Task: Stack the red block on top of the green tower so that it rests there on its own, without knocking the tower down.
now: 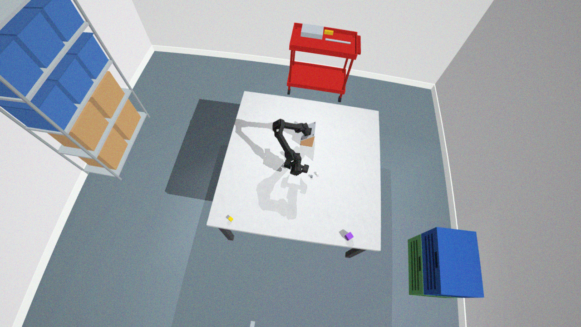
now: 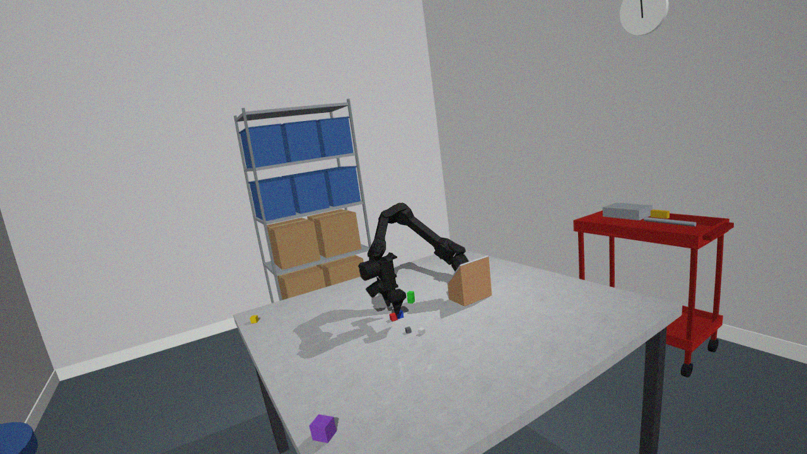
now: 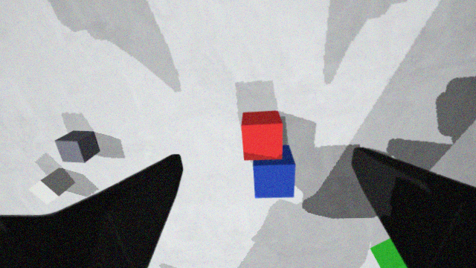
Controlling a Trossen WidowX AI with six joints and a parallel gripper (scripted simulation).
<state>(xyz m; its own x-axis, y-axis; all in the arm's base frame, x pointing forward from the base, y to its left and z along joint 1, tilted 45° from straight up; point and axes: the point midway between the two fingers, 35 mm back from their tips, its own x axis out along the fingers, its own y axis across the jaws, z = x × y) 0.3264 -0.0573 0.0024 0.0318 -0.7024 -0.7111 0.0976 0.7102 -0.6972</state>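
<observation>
The red block lies 30 mm below my gripper tip. Also, from my gripper tip: blue cube: 30 mm below, 30 mm behind; then white cube: 170 mm to the left, 30 mm below, 20 mm behind; then dark grey cube: 130 mm to the left, 30 mm below, 10 mm ahead.
</observation>
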